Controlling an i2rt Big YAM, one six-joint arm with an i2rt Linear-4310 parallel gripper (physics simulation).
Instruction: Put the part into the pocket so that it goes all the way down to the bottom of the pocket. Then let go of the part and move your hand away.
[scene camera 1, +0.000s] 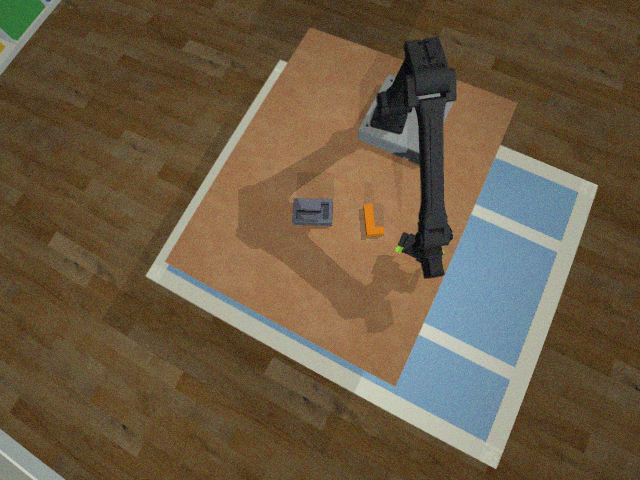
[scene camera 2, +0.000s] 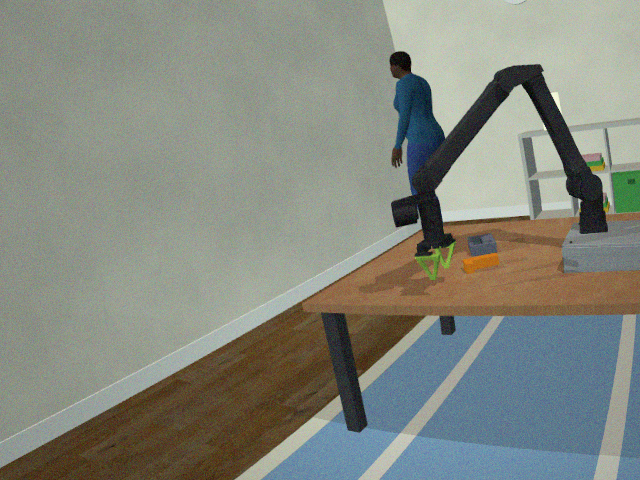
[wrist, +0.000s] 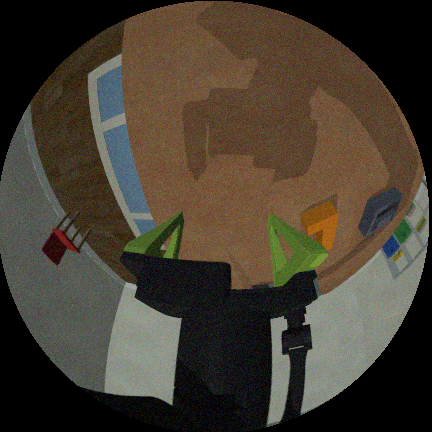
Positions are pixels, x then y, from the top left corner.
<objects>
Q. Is the gripper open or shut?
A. Open.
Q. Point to the gripper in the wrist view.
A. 225, 216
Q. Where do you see a grey pocket block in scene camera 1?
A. At 318, 212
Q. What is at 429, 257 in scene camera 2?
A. The gripper.
</objects>
